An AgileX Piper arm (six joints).
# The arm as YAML. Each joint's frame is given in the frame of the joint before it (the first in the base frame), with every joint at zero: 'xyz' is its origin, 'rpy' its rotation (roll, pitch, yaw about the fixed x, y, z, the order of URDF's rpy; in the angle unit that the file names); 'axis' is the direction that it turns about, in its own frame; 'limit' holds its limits. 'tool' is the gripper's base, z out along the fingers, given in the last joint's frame.
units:
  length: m
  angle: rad
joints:
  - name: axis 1
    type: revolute
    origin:
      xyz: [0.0, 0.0, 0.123]
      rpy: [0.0, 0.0, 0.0]
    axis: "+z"
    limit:
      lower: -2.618
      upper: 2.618
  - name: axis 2
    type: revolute
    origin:
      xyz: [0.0, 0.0, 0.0]
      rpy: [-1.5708, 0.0, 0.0]
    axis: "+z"
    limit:
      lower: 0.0
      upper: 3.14
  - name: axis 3
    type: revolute
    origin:
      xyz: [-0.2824, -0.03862, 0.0]
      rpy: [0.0, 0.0, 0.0]
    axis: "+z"
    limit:
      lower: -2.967
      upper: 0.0
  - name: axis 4
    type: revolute
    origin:
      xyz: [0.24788, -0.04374, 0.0]
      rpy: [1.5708, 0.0, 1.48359]
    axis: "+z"
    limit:
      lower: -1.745
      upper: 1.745
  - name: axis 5
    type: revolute
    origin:
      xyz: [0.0, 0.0, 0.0]
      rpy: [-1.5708, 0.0, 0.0]
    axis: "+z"
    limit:
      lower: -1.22
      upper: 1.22
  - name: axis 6
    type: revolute
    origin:
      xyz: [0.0, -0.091, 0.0]
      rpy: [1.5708, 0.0, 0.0]
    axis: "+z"
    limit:
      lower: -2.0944
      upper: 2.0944
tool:
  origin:
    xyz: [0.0, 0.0, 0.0]
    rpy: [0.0, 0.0, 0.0]
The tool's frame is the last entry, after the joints.
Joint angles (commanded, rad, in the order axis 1, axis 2, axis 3, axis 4, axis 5, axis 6), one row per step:
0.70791, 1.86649, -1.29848, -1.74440, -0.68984, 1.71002
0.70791, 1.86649, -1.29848, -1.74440, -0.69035, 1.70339
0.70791, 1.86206, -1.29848, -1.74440, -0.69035, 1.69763
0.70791, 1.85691, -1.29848, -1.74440, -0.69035, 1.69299
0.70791, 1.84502, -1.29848, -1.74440, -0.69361, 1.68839
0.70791, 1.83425, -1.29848, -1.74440, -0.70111, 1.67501
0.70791, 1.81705, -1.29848, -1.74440, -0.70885, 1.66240
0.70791, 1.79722, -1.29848, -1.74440, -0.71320, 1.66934
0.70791, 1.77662, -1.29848, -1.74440, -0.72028, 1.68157
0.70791, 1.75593, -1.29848, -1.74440, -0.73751, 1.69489
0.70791, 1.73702, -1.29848, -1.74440, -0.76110, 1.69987
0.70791, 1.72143, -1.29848, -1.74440, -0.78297, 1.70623
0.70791, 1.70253, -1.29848, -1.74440, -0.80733, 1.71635
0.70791, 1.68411, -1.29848, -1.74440, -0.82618, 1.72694
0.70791, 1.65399, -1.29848, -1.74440, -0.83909, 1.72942
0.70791, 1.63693, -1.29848, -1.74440, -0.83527, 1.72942
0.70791, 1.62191, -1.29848, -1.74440, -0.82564, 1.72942
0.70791, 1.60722, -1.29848, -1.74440, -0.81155, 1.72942
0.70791, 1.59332, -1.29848, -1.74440, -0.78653, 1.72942
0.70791, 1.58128, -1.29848, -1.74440, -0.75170, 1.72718
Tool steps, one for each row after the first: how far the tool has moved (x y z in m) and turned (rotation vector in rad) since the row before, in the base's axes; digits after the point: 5 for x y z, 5 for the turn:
-0.00004, 0.00001, 0.00001, -0.00037, -0.00567, 0.00346
-0.00041, -0.00035, 0.00181, 0.00246, -0.00848, 0.00261
-0.00048, -0.00042, 0.00210, 0.00300, -0.00804, 0.00209
-0.00144, -0.00094, 0.00489, 0.00811, -0.01178, 0.00491
-0.00175, -0.00082, 0.00448, 0.00762, -0.01709, 0.01247
-0.00249, -0.00144, 0.00704, 0.01187, -0.02131, 0.01227
-0.00258, -0.00182, 0.00799, 0.01424, -0.00705, 0.00104
-0.00304, -0.00197, 0.00826, 0.01556, -0.00177, 0.00154
-0.00409, -0.00198, 0.00833, 0.01720, 0.00291, 0.01064
-0.00456, -0.00186, 0.00760, 0.01614, -0.00131, 0.01990
-0.00406, -0.00163, 0.00622, 0.01341, 0.00169, 0.01803
-0.00483, -0.00212, 0.00742, 0.01556, 0.00335, 0.01927
-0.00437, -0.00222, 0.00708, 0.01413, 0.00214, 0.01423
-0.00574, -0.00389, 0.01121, 0.02081, -0.01652, 0.01144
-0.00236, -0.00232, 0.00617, 0.01079, -0.01409, -0.00364
-0.00157, -0.00211, 0.00536, 0.00911, -0.01416, -0.00920
-0.00117, -0.00214, 0.00520, 0.00874, -0.01506, -0.01352
-0.00010, -0.00214, 0.00487, 0.00786, -0.01726, -0.02408
0.00106, -0.00204, 0.00422, 0.00636, -0.02034, -0.03303

